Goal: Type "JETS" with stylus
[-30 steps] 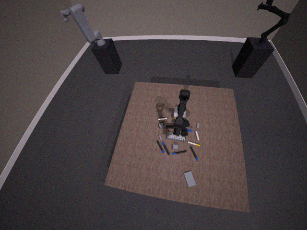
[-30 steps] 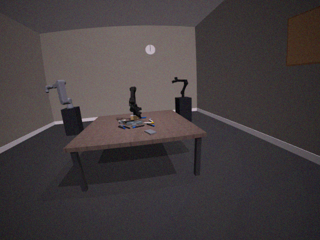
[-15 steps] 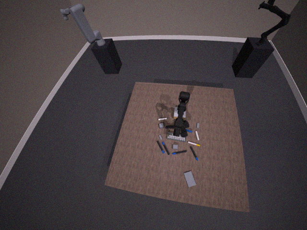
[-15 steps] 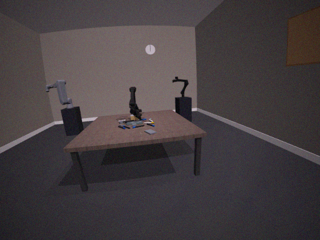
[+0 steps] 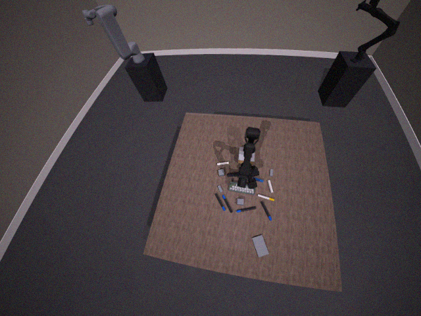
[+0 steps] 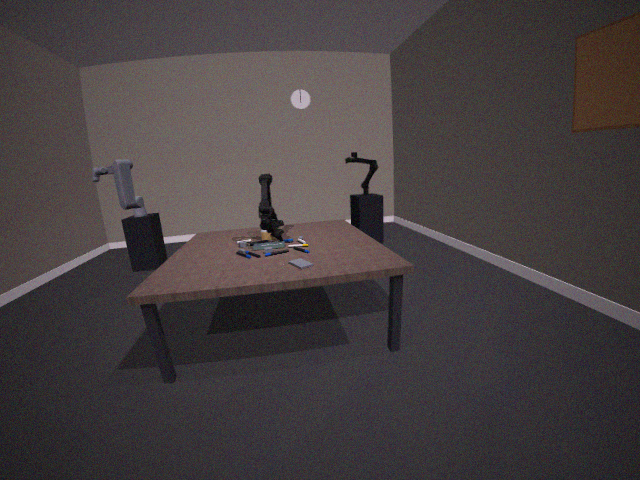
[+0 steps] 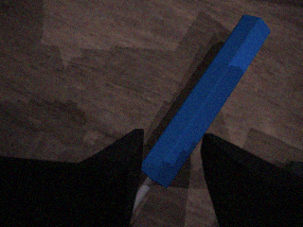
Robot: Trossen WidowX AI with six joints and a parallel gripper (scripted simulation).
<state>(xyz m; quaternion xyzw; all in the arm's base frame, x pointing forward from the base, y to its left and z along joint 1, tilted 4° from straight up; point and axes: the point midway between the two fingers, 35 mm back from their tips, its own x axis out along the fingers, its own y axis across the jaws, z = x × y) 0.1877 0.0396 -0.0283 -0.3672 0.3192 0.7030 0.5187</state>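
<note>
Right now the blue stylus is 1 cm to the right of my gripper tip. Also, from my gripper tip: yellow marker 15 cm ahead, 10 cm to the left; black bar 2 cm behind, 15 cm to the right; grey block 19 cm ahead, 10 cm to the right.
</note>
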